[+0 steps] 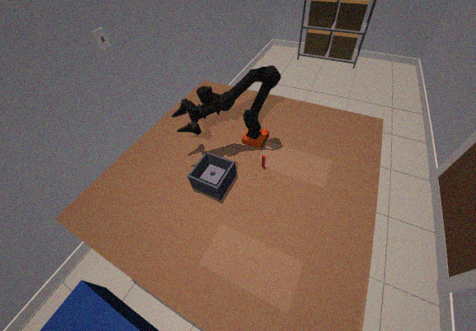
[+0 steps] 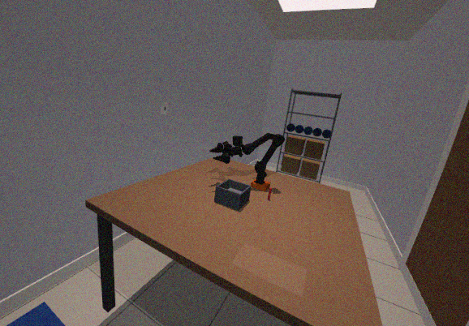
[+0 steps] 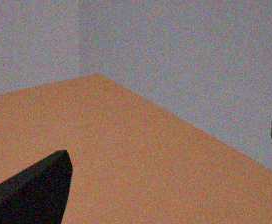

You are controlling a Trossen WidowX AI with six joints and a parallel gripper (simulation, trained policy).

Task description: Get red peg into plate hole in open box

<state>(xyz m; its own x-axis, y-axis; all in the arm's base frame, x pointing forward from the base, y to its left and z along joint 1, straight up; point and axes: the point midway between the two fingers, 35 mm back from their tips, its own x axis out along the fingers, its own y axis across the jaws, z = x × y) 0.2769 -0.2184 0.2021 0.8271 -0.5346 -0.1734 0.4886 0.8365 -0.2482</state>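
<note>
The red peg lies 160 mm behind my gripper tip, 390 mm to the left of it and 190 mm below it. From my gripper tip the other things lie so: dark grey box: 40 mm ahead, 240 mm to the left, 200 mm below; plate: 40 mm ahead, 240 mm to the left, 180 mm below.
</note>
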